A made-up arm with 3 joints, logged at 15 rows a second.
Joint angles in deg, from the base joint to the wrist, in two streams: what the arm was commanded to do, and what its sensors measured. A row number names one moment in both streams.
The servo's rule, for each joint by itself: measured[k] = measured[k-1] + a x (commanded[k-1-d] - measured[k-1]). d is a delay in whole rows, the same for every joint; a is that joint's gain. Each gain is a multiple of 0.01, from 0.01 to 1. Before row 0 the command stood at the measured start. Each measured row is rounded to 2 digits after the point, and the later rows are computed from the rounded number. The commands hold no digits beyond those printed.
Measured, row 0:
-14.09 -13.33 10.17
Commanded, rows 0 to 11:
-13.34 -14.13 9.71
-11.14 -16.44 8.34
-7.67 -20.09 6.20
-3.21 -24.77 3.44
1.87 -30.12 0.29
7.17 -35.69 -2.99
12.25 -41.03 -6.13
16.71 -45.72 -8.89
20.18 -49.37 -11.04
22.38 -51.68 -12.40
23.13 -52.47 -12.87
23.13 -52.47 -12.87
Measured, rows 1 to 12:
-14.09 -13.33 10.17
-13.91 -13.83 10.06
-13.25 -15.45 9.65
-11.91 -18.33 8.82
-9.82 -22.32 7.53
-7.01 -27.16 5.79
-3.61 -32.45 3.68
0.20 -37.77 1.33
4.16 -42.70 -1.12
8.00 -46.84 -3.50
11.45 -49.84 -5.64
14.25 -51.47 -7.38
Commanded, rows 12 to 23:
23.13 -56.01 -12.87
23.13 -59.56 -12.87
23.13 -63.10 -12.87
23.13 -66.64 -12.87
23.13 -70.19 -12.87
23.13 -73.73 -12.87
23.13 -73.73 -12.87
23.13 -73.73 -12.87
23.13 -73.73 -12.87
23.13 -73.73 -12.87
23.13 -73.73 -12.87
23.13 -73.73 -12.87
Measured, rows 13 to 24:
16.38 -52.09 -8.70
18.00 -54.52 -9.70
19.23 -57.64 -10.46
20.17 -61.03 -11.04
20.88 -64.51 -11.48
21.42 -68.03 -11.81
21.83 -71.56 -12.06
22.14 -72.91 -12.25
22.38 -73.42 -12.40
22.56 -73.61 -12.51
22.70 -73.68 -12.60
22.80 -73.71 -12.66

